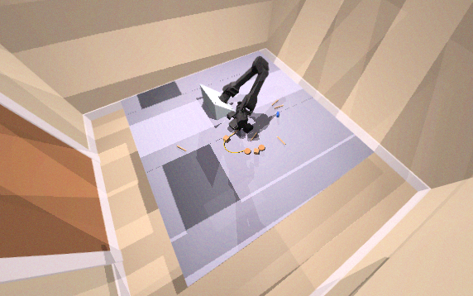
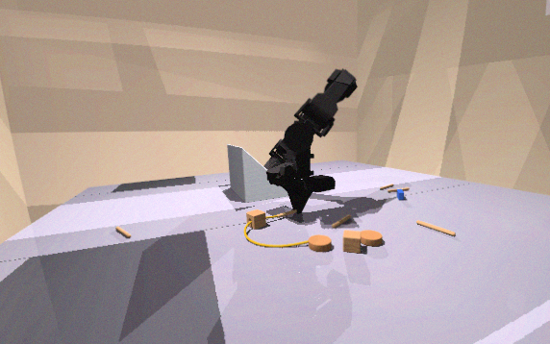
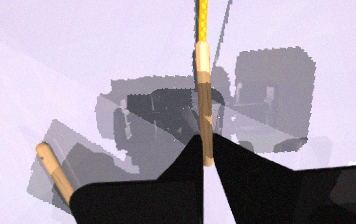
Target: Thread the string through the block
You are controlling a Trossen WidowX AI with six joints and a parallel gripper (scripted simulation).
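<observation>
Right now my gripper tip is 4 cm to the left of the thin wooden stick, 1 cm below it and 1 cm short of it. The rest, counted from my gripper tip: round wooden button: 18 cm ahead, 2 cm to the right, 1 cm above; then plain wooden cube: 20 cm ahead, 3 cm to the left, 1 cm above; then disc: 19 cm ahead, 7 cm to the left, 1 cm above.
</observation>
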